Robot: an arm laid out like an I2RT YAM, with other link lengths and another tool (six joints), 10 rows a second.
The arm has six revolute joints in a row. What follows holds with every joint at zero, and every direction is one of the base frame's. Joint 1 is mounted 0.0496 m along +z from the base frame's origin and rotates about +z. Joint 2 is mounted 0.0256 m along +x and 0.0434 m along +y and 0.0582 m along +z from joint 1 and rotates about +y. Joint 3 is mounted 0.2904 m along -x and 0.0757 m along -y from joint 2 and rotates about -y. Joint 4 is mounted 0.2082 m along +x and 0.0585 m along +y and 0.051 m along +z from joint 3 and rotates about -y. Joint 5 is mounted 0.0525 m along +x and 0.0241 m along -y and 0.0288 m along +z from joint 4 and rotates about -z. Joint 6 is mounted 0.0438 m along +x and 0.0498 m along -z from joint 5 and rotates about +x. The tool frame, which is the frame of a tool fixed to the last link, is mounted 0.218 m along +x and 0.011 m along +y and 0.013 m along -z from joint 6; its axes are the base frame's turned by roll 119.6, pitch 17.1 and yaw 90 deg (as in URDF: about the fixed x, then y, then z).
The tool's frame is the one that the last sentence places.
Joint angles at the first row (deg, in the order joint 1, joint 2, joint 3, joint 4, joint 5, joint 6):
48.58, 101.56, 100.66, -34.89, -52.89, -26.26
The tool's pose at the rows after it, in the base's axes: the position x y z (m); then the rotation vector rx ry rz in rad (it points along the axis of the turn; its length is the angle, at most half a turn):
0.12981, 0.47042, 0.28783, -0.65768, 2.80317, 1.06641
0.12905, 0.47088, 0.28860, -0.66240, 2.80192, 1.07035
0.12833, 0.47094, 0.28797, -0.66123, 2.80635, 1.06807
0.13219, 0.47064, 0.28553, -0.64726, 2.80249, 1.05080
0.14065, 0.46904, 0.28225, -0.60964, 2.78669, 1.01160
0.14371, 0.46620, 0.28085, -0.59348, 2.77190, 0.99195
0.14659, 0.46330, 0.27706, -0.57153, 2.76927, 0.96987
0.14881, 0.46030, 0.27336, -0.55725, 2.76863, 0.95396
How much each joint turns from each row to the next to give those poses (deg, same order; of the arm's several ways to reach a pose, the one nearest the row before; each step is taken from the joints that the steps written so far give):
-0.01, 0.13, -0.02, 0.00, -0.21, 0.07
0.05, 0.09, 0.16, 0.00, -0.18, 0.00
0.11, 0.00, -0.03, -0.09, 0.10, 0.13
-0.07, -0.09, -0.13, -0.09, 0.93, -0.31
-0.03, -0.74, -0.55, 0.08, 2.52, -0.41
-0.02, -0.97, -1.05, 0.36, 1.32, -0.45
-0.01, -0.85, -1.32, 0.42, 1.32, -0.06
-0.17, -0.64, -1.19, 0.32, 0.76, -0.21

